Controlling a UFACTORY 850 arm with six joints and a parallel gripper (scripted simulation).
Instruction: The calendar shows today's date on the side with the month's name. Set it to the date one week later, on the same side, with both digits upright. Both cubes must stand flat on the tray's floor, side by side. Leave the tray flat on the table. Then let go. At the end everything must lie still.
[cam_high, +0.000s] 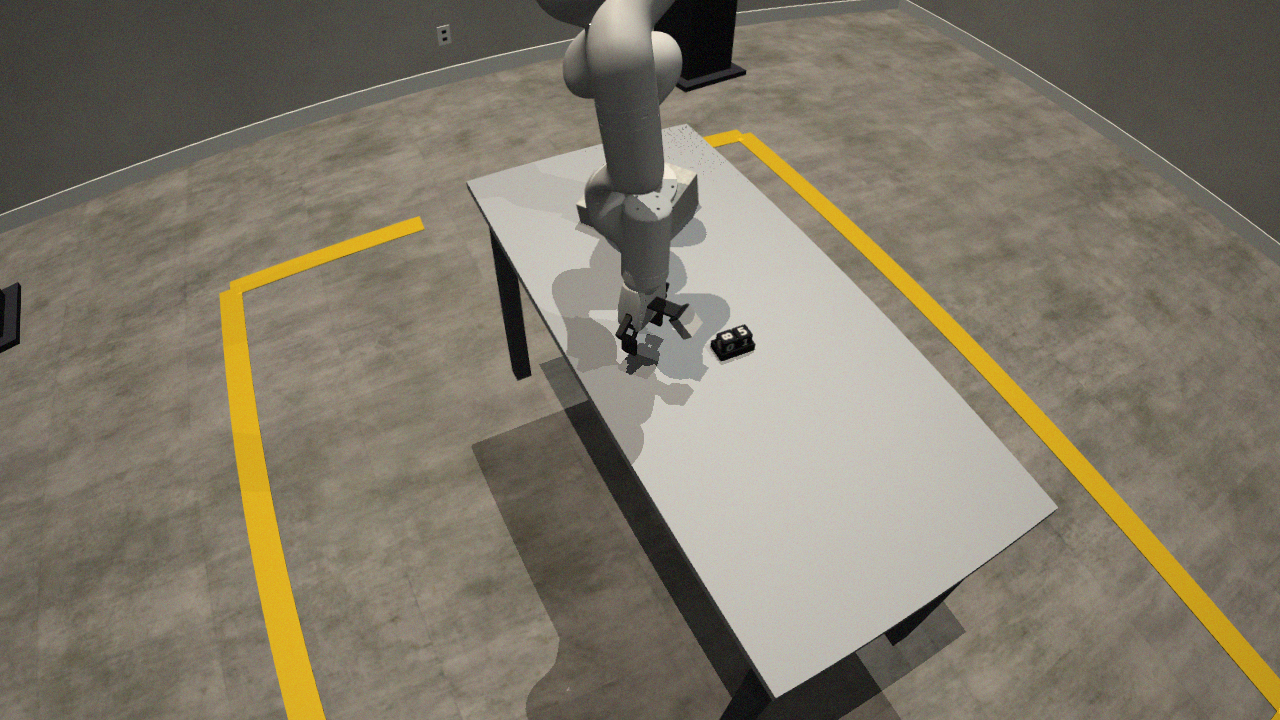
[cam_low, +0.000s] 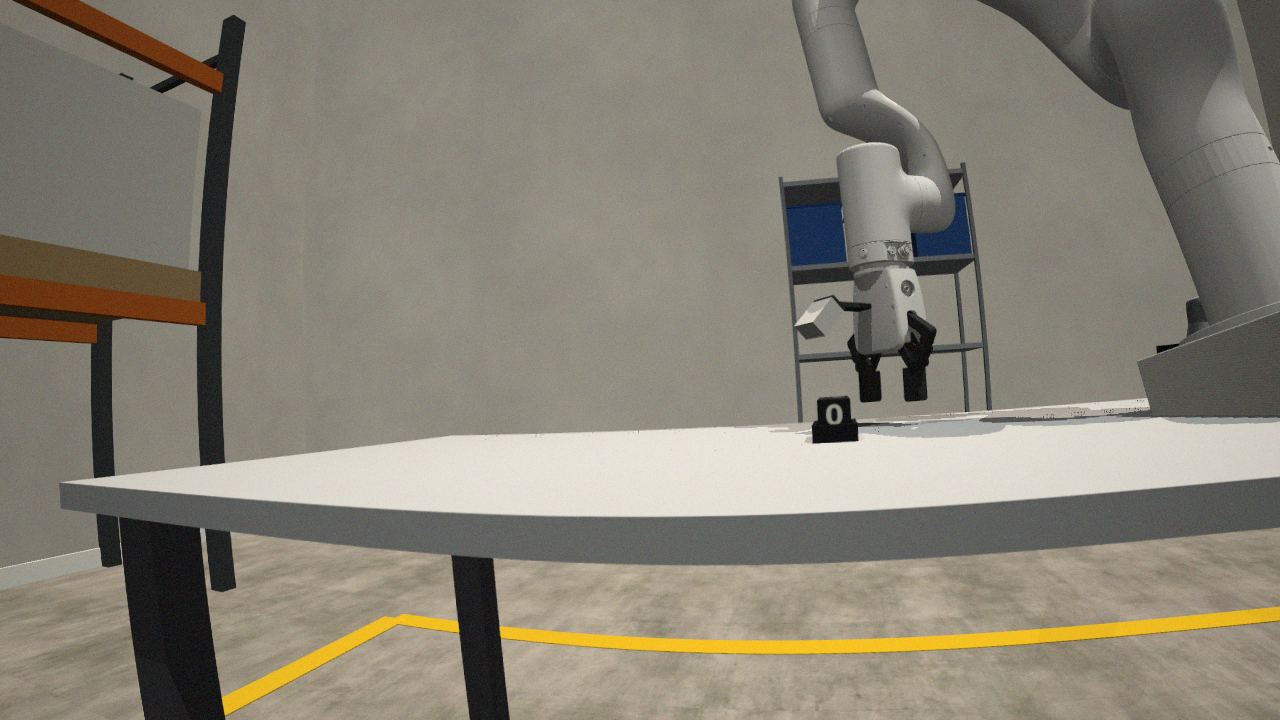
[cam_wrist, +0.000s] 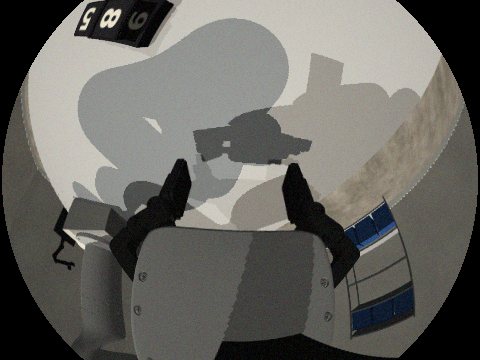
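The black cube lies 130 mm to the left of my hand, 100 mm ahead of it and 10 mm below it. Also, from my hand: black tray: 150 mm to the left, 100 mm ahead, 30 mm below.
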